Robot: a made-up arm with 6 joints.
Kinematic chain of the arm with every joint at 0, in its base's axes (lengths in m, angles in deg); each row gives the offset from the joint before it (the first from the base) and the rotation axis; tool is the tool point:
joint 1: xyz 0 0 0.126 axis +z
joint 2: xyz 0 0 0 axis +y
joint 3: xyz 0 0 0.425 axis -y
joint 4: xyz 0 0 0 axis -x
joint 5: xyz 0.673 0 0 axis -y
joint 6: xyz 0 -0.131 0 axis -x
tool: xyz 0 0 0
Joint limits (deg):
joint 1: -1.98..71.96
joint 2: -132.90..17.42
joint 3: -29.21..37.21
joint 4: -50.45..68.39
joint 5: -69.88..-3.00
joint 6: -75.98..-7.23
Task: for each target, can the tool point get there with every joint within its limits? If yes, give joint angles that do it. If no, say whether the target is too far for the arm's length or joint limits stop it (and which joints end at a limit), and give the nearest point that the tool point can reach.
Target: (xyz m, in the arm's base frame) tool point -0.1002 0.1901 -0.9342
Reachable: no: joint limits stop it (at a limit: joint 1, joint 2, joint 3, joint 4) | nearest point 0.2391 0.4648 -0.0271 | short by 1.007 m
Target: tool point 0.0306 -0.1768 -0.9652
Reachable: no: joint limits stop it (at a limit: joint 1, joint 2, joint 3, joint 4) | nearest point 0.5128 -0.1012 -0.0271 | short by 1.057 m
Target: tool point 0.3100 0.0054 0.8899
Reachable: yes | joints 25.79 -35.45 4.25 -6.97 -22.31 -30.42
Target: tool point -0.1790 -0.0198 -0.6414
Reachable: no: joint limits stop it (at a limit: joint 1, joint 2, joint 3, joint 4) | nearest point 0.2391 0.4648 -0.0271 | short by 0.887 m
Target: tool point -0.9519 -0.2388 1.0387
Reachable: no: too far | nearest point -0.7378 -0.1851 0.8334 | short by 0.301 m
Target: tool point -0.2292 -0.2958 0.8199
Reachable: yes | joints 33.25 -86.91 1.20 -21.67 -22.94 -48.02
